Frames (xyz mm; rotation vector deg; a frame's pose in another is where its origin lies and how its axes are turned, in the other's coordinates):
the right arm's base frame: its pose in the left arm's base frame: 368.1 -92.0 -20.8 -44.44 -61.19 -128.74
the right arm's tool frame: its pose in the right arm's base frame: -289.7 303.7 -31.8 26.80 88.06 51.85
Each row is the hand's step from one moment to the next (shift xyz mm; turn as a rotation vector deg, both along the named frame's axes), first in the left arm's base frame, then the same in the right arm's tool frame.
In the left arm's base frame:
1: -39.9 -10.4 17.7 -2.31 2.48 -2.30
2: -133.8 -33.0 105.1 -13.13 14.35 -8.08
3: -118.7 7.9 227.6 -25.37 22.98 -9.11
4: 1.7 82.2 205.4 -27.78 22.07 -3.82
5: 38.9 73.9 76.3 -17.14 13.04 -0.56
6: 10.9 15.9 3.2 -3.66 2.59 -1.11
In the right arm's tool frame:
1: -10.4 -23.5 36.8 -3.03 -2.24 -1.59
2: -40.8 -52.0 160.2 -17.93 -9.83 -5.05
3: -81.5 42.4 239.8 -31.02 -16.84 -2.90
4: -91.0 144.9 140.3 -31.79 -15.95 2.86
5: -55.0 96.9 19.8 -19.27 -9.01 3.42
6: -9.5 15.2 -7.7 -3.85 -2.55 -0.02

